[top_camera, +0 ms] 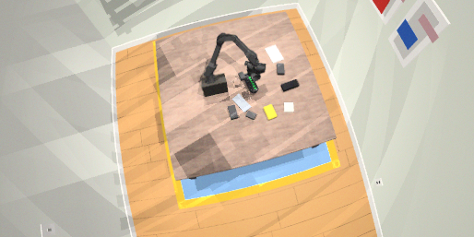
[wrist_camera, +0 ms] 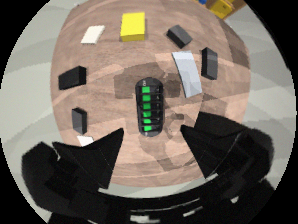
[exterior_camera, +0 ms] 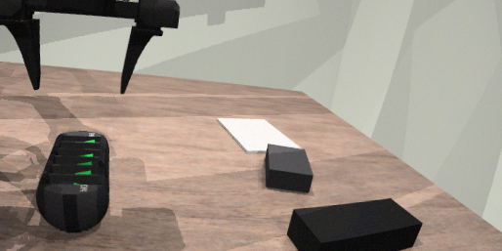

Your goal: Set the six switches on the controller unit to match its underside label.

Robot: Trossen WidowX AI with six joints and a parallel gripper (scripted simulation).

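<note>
Now: the pale grey plate 14 cm to the right of my gripper tip, 11 cm below it and 11 cm behind it. The rest, counted from my gripper tip: yellow block: 27 cm to the right, 10 cm below, 8 cm ahead; long black block: 30 cm ahead, 10 cm below, 9 cm to the right; dark grey block: 27 cm ahead, 10 cm below, 7 cm to the left.
</note>
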